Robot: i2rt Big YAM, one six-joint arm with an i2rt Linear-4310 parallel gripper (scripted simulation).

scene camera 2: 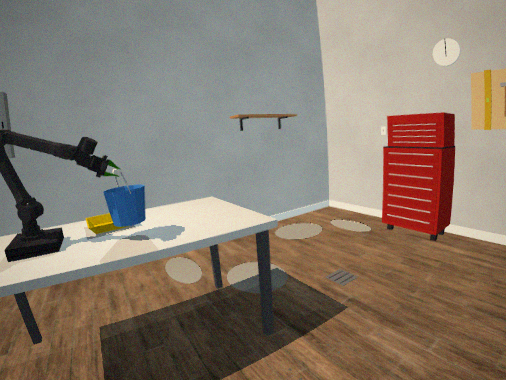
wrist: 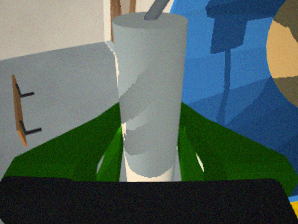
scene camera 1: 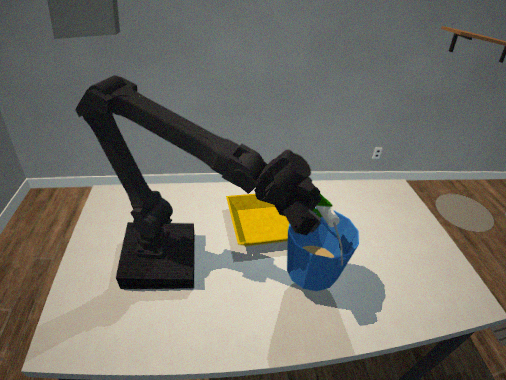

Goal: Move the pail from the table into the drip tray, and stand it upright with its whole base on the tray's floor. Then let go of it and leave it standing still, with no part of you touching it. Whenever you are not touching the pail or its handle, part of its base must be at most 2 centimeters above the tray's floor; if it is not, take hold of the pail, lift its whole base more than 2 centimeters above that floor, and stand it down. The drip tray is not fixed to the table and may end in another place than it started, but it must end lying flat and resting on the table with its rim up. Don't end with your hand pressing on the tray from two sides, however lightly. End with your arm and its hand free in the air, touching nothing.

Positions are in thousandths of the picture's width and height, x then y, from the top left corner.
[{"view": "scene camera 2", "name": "blue pail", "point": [248, 557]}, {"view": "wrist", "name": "my gripper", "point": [505, 498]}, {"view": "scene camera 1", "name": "blue pail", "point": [620, 717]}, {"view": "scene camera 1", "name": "yellow drip tray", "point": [503, 583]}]
